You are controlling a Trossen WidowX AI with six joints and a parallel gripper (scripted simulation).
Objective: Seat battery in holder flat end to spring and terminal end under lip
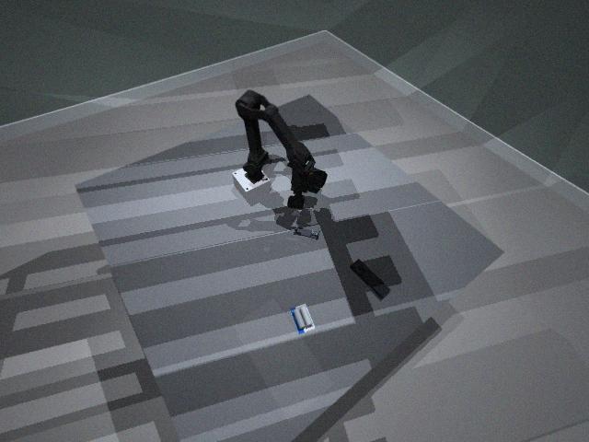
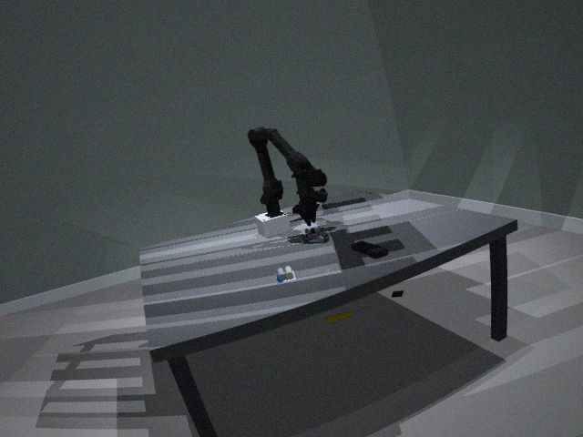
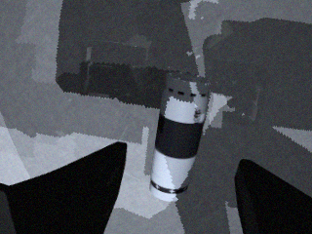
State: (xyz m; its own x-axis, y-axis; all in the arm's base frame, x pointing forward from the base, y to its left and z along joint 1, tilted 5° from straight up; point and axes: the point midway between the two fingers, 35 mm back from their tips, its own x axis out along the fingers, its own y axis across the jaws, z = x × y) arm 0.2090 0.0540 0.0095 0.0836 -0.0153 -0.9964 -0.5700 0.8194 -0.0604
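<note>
Right now my gripper tip is 3 cm above the battery. Round my gripper tip: flat black block 43 cm ahead, 6 cm to the right, 2 cm below.
</note>
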